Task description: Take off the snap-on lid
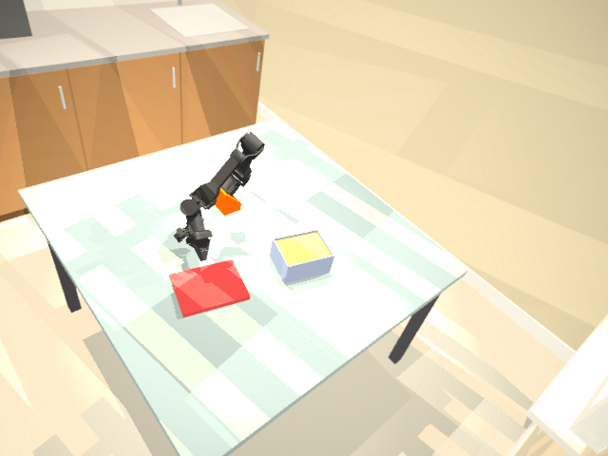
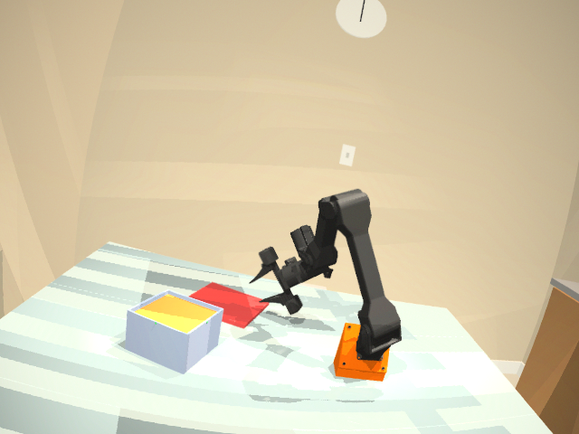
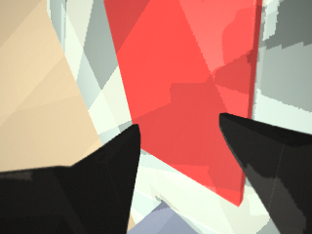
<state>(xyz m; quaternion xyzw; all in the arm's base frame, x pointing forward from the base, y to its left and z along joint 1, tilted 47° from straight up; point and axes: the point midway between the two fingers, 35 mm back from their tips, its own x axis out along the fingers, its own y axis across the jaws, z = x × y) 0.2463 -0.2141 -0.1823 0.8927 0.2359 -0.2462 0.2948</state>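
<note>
The red lid lies 7 cm ahead of my gripper tip, 2 cm to the right of it and 6 cm below it. Round my gripper tip: storage box (17 cm ahead, 33 cm to the left, 2 cm below).
</note>
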